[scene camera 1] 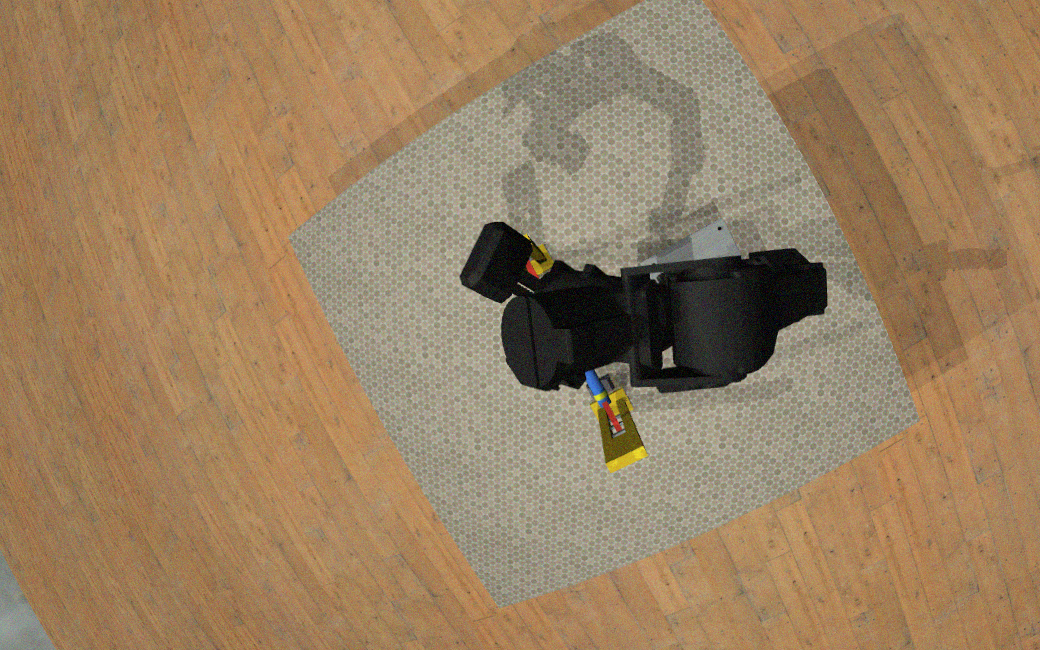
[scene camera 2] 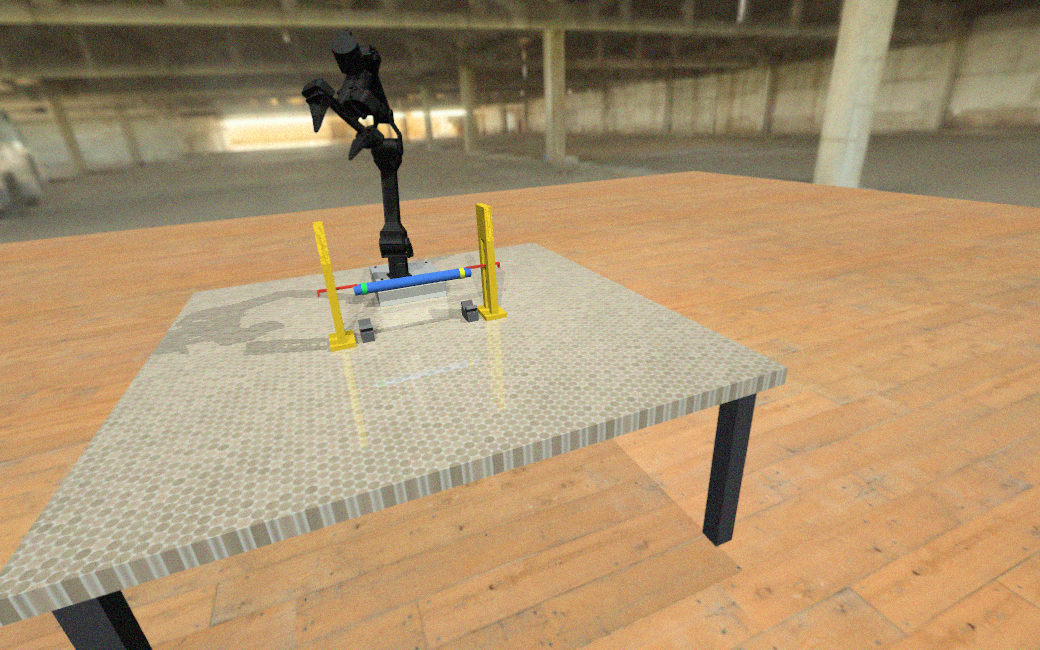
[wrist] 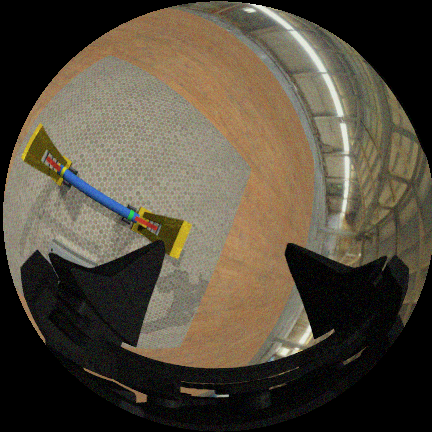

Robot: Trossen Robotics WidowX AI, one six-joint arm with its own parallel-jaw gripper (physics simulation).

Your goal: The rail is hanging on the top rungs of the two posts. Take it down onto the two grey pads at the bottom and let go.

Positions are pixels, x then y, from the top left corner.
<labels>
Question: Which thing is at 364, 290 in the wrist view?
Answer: My gripper.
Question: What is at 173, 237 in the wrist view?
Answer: A yellow post.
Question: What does my gripper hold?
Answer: Nothing.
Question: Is my gripper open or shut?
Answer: Open.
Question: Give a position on a yellow post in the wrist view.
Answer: At 41, 142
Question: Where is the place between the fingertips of my gripper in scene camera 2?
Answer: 333, 146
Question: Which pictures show my gripper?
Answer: Scene camera 1, scene camera 2 and the wrist view: all of them.
</labels>
